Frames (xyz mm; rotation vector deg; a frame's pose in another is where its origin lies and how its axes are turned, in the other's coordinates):
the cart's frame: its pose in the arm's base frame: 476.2 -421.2 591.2 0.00 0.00 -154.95
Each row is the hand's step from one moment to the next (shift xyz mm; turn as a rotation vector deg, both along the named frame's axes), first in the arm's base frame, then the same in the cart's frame.
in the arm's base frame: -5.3 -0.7 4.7 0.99 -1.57 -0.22
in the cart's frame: 5.1 -1.6 4.7 -0.23 1.84 -0.22
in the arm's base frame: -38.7 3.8 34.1 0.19 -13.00 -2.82
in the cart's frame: 33.5 -19.8 34.1 5.33 11.86 -2.82
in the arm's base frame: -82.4 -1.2 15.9 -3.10 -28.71 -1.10
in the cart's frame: 75.2 -33.8 15.9 14.96 24.70 -1.10
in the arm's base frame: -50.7 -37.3 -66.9 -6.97 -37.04 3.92
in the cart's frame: 61.7 12.3 -66.9 22.00 30.60 3.92
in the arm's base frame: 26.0 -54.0 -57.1 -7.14 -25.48 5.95
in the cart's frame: -0.7 59.9 -57.1 17.26 20.06 5.95
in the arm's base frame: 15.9 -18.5 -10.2 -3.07 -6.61 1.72
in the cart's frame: -6.6 23.5 -10.2 5.58 4.69 1.72
